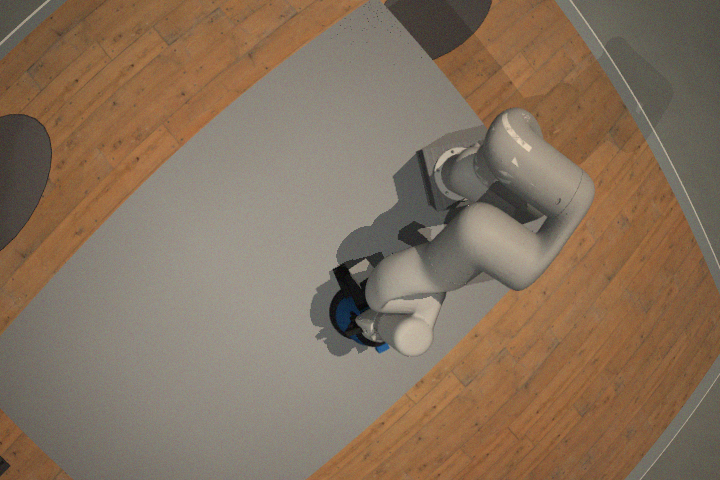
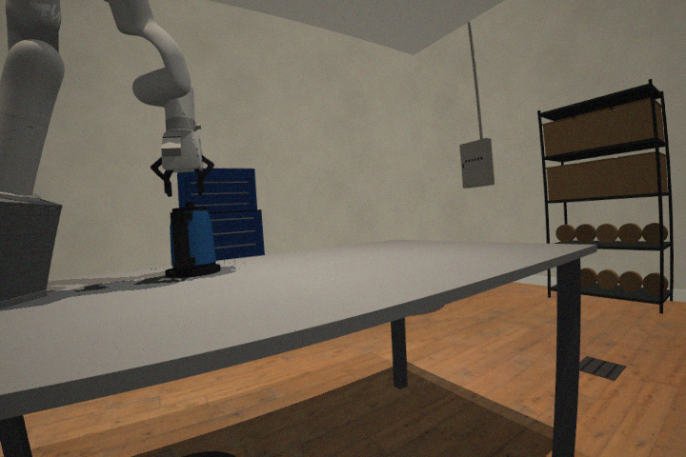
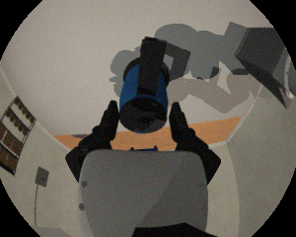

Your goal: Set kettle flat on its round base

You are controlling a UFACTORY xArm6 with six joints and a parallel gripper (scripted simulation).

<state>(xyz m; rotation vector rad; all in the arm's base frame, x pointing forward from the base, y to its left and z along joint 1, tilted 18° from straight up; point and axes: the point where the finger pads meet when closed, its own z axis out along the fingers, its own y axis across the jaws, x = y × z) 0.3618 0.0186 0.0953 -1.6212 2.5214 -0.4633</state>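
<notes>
The blue kettle lies 1 cm ahead of my hand, 2 cm to the left of it and 12 cm below it. Also, from my hand: round black base (2 cm ahead, 5 cm to the left, 22 cm below).
</notes>
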